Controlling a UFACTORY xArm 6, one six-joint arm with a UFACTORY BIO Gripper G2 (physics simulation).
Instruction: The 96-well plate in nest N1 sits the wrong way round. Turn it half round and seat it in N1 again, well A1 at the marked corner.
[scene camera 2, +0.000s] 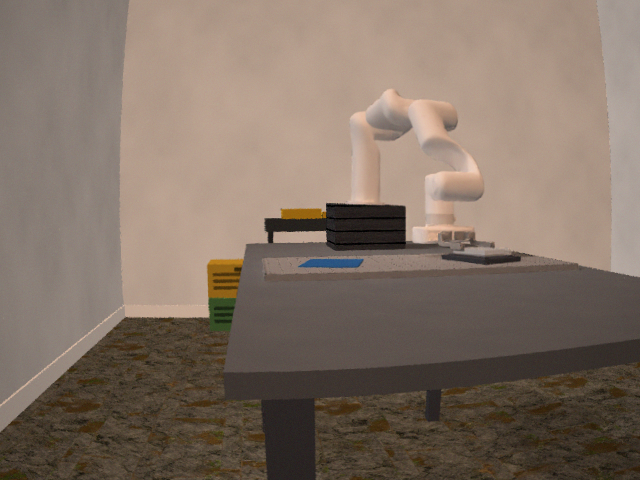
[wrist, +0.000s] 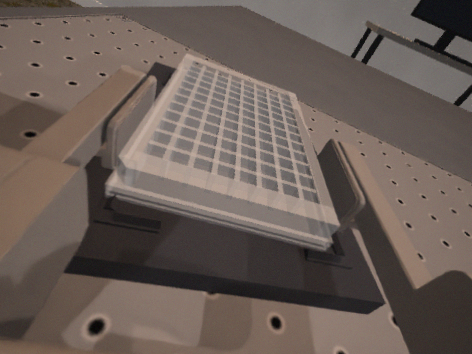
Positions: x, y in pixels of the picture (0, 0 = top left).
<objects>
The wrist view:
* my gripper: 242, 125
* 96-well plate: 218, 146
</objects>
